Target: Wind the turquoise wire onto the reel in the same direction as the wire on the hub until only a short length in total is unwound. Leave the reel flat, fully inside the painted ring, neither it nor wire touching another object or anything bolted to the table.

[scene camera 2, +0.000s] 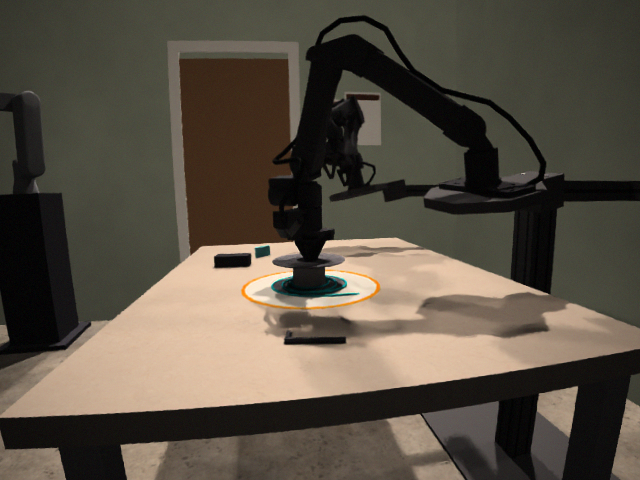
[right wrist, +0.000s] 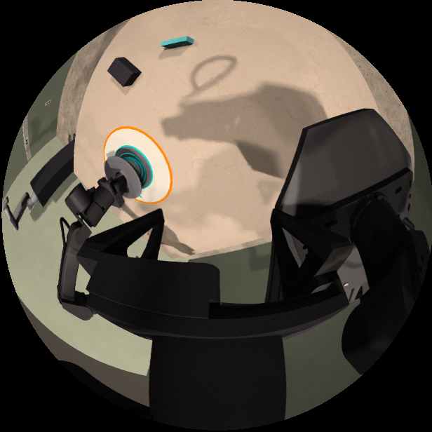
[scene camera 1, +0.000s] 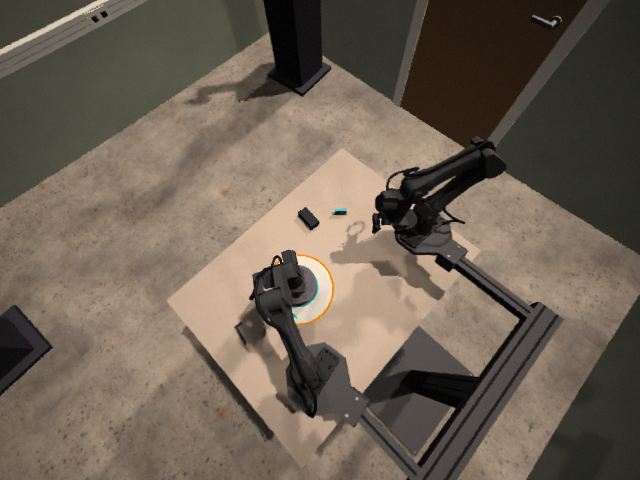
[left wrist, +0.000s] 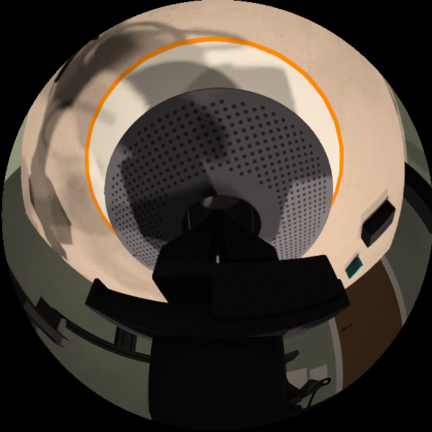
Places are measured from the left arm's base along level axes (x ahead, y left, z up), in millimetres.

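Pixels of known places: left gripper, fingertip midpoint: (scene camera 2: 311, 269); right gripper, fingertip midpoint: (scene camera 2: 338, 182) (scene camera 1: 384, 233); left arm's base at its link origin: (scene camera 2: 482, 188) (scene camera 1: 316, 378); right arm's base at its link origin: (scene camera 1: 423, 229).
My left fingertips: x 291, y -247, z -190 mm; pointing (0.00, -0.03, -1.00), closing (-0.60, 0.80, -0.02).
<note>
Ahead of a thing's pixels: the offset from my left fingertips to its top centre. "*": to the spot under its first point.
The grey reel @(dx +6, dy +2, dz +26 mm) (scene camera 1: 310, 284) (scene camera 2: 281, 260) (left wrist: 225, 130) (right wrist: 131, 182) stands flat, its perforated flange up, inside the orange painted ring (scene camera 1: 333, 289) (scene camera 2: 242, 290) (left wrist: 215, 39) (right wrist: 171, 175). Turquoise wire @(* dx -37, dy +113, dz -36 mm) (scene camera 2: 341, 294) (right wrist: 151, 170) lies in loose loops low around the hub; a short straight end points right in scene camera 2, inside the ring. My left gripper (scene camera 2: 310, 259) (left wrist: 217, 215) is shut and empty, pointing down with its tips at the reel's centre hole; the tips' depth is hidden. My right gripper (right wrist: 216, 214) is open and empty, high above the table, away from the reel.
A black block @(dx +175, dy -309, dz -4 mm) (scene camera 1: 308, 218) (scene camera 2: 232, 259) (left wrist: 378, 223) (right wrist: 124, 71) and a small turquoise block @(dx +64, dy -434, dz -4 mm) (scene camera 1: 340, 211) (scene camera 2: 262, 251) (left wrist: 354, 267) (right wrist: 177, 42) lie beyond the ring in scene camera 2. A low black bracket @(dx +80, dy +308, dz -31 mm) (scene camera 2: 315, 340) (scene camera 1: 241, 333) is on the near side there.
</note>
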